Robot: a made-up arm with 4 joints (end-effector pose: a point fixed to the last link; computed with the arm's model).
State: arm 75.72 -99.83 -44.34 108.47
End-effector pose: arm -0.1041 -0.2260 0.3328 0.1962 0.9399 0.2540 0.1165
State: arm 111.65 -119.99 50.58 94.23
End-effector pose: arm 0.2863 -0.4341 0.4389 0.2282 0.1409 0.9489 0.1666
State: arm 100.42 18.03 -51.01 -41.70
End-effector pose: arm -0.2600 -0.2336 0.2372 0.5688 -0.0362 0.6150 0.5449
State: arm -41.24 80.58 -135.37 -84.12
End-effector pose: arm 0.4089 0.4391 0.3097 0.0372 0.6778 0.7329 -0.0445
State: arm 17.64 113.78 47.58 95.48
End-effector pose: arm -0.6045 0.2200 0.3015 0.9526 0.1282 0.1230 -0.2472
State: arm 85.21 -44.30 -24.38 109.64
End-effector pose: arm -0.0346 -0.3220 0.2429 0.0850 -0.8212 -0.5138 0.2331
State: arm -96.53 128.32 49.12 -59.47
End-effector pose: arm 0.2422 0.5706 0.5059 0.2165 -0.3482 0.9054 0.1103
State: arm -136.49 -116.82 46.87 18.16
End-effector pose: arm 0.2159 0.4741 0.2911 0.4104 -0.5549 0.6912 -0.2144
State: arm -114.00 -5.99 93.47 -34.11
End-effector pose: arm 0.4302 0.3819 -0.2100 0.5715 -0.4830 -0.5122 -0.4216
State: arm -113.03 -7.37 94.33 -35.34
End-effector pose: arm 0.4139 0.3941 -0.2164 0.5867 -0.4790 -0.5138 -0.4029
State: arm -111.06 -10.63 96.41 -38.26
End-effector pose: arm 0.3755 0.4192 -0.2308 0.6206 -0.4695 -0.5153 -0.3589
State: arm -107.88 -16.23 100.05 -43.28
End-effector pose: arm 0.3043 0.4564 -0.2523 0.6751 -0.4494 -0.5131 -0.2811
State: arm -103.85 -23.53 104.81 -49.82
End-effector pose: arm 0.2013 0.4943 -0.2727 0.7389 -0.4147 -0.5011 -0.1758
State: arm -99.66 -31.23 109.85 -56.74
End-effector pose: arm 0.0821 0.5196 -0.2828 0.7958 -0.3681 -0.4768 -0.0617
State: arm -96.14 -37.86 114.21 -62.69
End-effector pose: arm -0.0259 0.5275 -0.2805 0.8349 -0.3212 -0.4455 0.0369
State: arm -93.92 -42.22 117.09 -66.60
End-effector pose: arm -0.0978 0.5254 -0.2728 0.8551 -0.2876 -0.4194 0.1007
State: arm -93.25 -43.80 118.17 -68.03
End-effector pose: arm -0.1228 0.5234 -0.2689 0.8615 -0.2754 -0.4086 0.1229
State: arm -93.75 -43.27 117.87 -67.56
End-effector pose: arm -0.1121 0.5245 -0.2704 0.8596 -0.2807 -0.4116 0.1139
